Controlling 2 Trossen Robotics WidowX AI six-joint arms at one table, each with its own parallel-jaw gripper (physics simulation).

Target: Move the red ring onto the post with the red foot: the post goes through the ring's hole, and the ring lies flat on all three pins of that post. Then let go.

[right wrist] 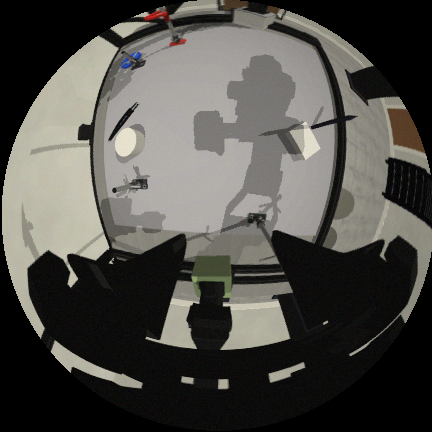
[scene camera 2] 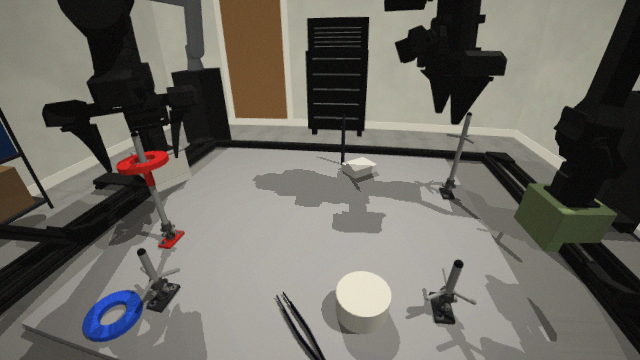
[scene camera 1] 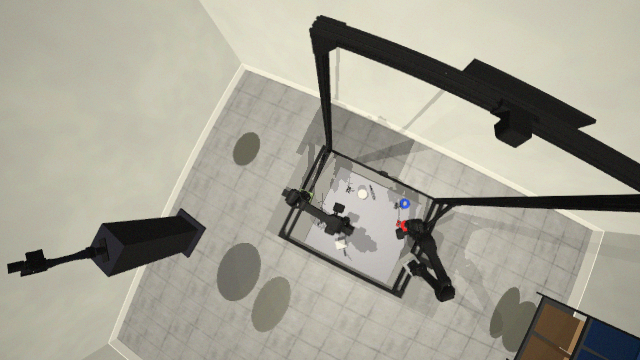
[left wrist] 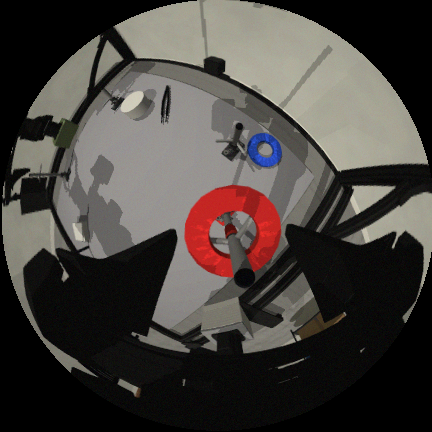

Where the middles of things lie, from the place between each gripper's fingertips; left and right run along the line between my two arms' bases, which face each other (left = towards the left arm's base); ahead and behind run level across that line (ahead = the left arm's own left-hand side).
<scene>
My left gripper is now right at the red ring (scene camera 2: 126, 166). The rest, counted from my left hand: blue ring (left wrist: 252, 152): 14 cm behind, 3 cm to the right, 14 cm below; cream cylinder (scene camera 2: 363, 299): 4 cm behind, 33 cm to the right, 13 cm below; red-footed post (scene camera 2: 166, 224): 1 cm to the left, 4 cm below.
My right gripper is now 180 mm above the white block (right wrist: 302, 139), 150 mm to the right of it and 150 mm short of it. Also, from my right hand: cream cylinder (230 mm behind, 170 mm below, 90 mm to the left); red-footed post (430 mm to the left, 190 mm behind, 80 mm below); red ring (420 mm to the left, 190 mm behind, 40 mm below).
</scene>
